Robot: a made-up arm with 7 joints.
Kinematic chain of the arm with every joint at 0, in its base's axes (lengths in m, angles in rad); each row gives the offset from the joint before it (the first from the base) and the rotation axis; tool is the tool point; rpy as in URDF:
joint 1: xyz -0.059 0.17 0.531 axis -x
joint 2: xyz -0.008 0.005 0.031 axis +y
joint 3: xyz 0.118 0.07 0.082 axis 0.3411 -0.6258 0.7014
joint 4: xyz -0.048 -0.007 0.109 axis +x
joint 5: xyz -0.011 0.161 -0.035 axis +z
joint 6: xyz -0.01 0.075 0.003 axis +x
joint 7: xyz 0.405 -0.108 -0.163 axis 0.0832 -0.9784 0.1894
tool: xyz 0.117 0.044 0.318 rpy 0 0 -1.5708
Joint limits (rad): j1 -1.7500..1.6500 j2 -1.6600..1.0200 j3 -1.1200..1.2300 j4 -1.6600..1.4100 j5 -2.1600..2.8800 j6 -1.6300..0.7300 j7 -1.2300..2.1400
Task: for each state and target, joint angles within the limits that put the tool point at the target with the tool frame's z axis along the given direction. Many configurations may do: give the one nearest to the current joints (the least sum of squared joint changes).
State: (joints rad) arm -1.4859 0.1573 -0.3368 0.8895 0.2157 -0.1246 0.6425
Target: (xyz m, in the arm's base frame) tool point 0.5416 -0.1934 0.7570 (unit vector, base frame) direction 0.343 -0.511 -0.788
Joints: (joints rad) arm -1.4183 0.2731 0.4234 0.9109 0.0243 0.0930 -0.1074
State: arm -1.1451 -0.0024 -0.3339 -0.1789 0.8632 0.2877 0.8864
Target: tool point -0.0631 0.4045 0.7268 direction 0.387 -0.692 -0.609
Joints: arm -0.4358 -0.2408 0.3756 0.0602 1.3672 0.7300 1.6313
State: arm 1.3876 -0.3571 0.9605 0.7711 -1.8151 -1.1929 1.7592
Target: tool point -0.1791 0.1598 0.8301 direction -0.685 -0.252 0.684
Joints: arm 1.2622 -1.0586 1.1979 1.3133 -1.9760 -1.6300 2.1400
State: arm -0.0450 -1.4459 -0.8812 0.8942 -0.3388 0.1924 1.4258
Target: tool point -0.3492 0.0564 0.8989 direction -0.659 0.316 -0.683
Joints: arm -0.3532 -1.6343 -0.8649 0.9998 0.0300 -0.0470 0.9781
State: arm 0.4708 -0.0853 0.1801 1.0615 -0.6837 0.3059 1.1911
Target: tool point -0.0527 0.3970 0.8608 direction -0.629 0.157 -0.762
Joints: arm -0.1353 -0.4591 -0.0176 1.1509 0.1215 0.2359 1.7623
